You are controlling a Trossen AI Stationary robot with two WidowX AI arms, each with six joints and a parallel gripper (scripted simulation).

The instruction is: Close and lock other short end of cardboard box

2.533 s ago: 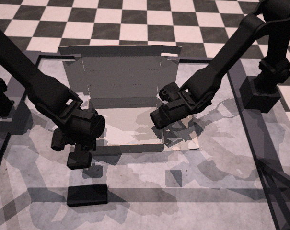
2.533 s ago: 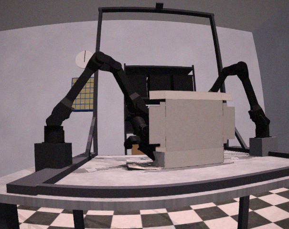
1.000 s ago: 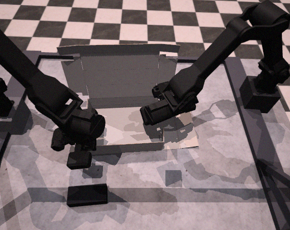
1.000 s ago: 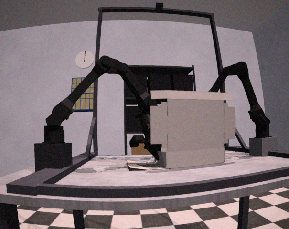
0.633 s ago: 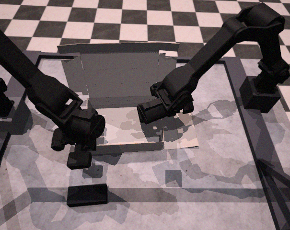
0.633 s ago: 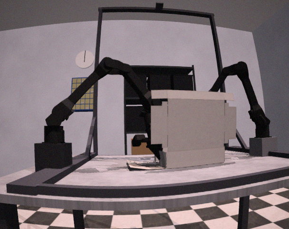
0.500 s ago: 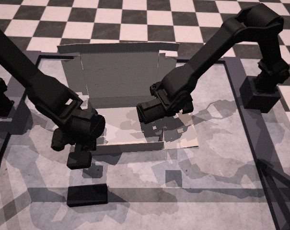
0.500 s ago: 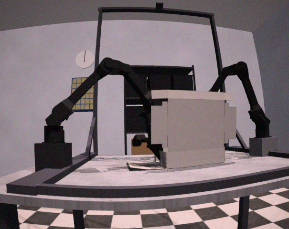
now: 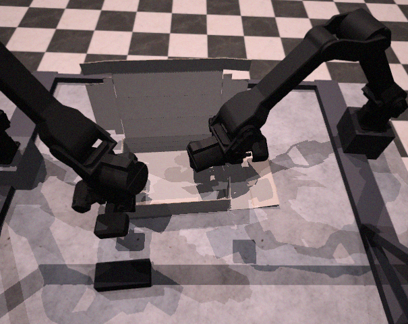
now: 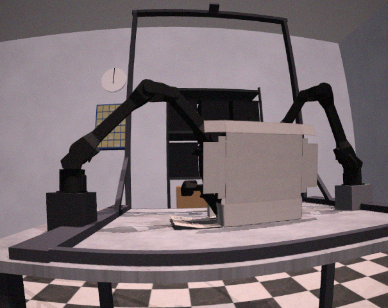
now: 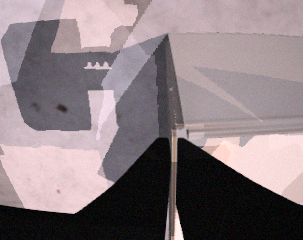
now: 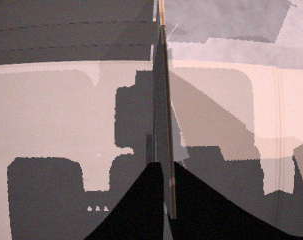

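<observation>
The black block lies 14 cm behind my left hand, 6 cm below it and 1 cm to the left of it.
</observation>
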